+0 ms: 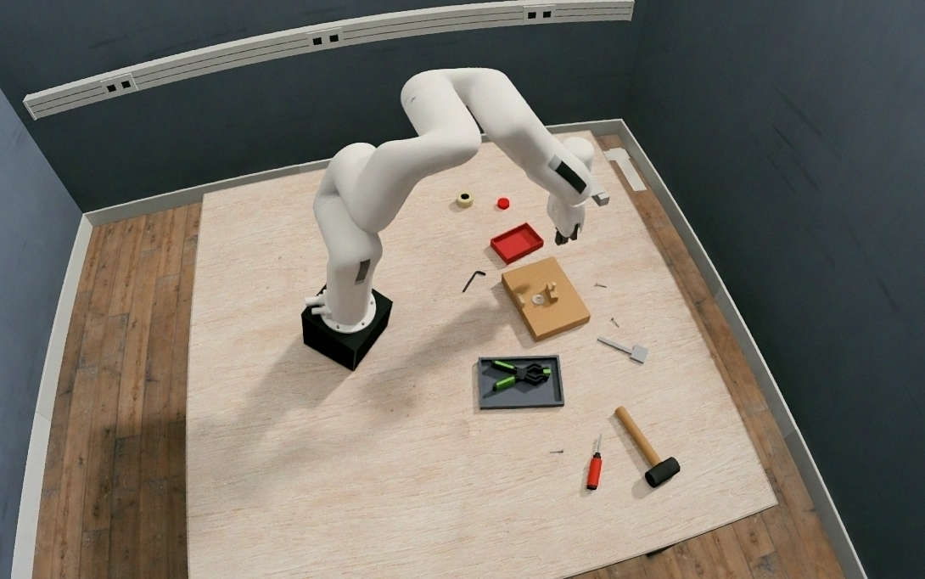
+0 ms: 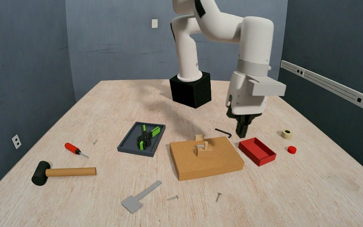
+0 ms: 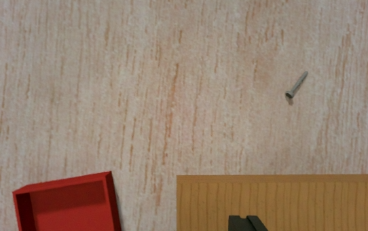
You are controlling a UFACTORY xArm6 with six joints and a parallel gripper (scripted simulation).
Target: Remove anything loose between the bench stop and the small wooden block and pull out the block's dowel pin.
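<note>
Right now my hand is 4 cm past the dowel pin, 8 cm to the left of it and 9 cm above it. The rest, counted from my hand: small wooden block 4 cm behind, 8 cm to the right, 10 cm below; then red tray 7 cm behind, 12 cm to the left, 14 cm below; then washer 8 cm behind, 9 cm to the right, 11 cm below.
</note>
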